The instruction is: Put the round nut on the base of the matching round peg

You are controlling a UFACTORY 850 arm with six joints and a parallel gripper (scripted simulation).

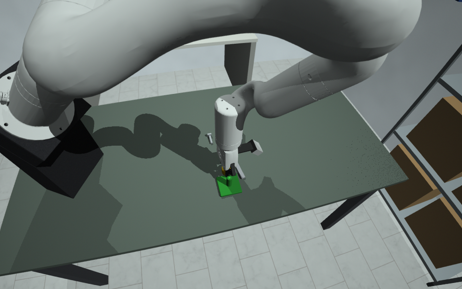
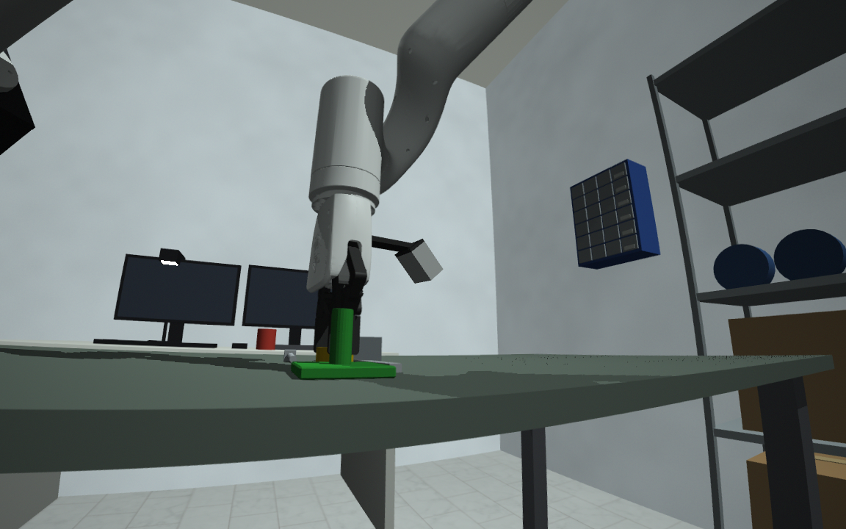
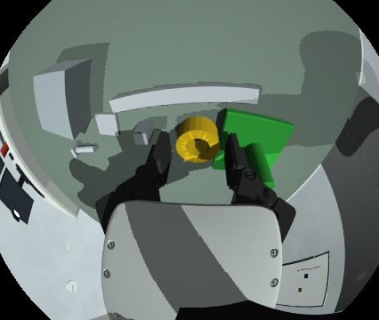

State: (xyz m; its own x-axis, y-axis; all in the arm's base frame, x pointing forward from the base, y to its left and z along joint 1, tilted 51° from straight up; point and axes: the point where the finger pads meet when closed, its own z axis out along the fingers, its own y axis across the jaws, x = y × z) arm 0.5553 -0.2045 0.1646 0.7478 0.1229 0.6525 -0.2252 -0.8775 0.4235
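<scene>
Right now the grey bar is 50 mm ahead of my hand and 30 mm below it. Round my hand: grey bolt: 170 mm to the left, 30 mm below, 30 mm ahead; then grey block: 120 mm to the left, 120 mm ahead, 20 mm below; then small grey cube: 50 mm to the left, 20 mm below, 20 mm ahead.
</scene>
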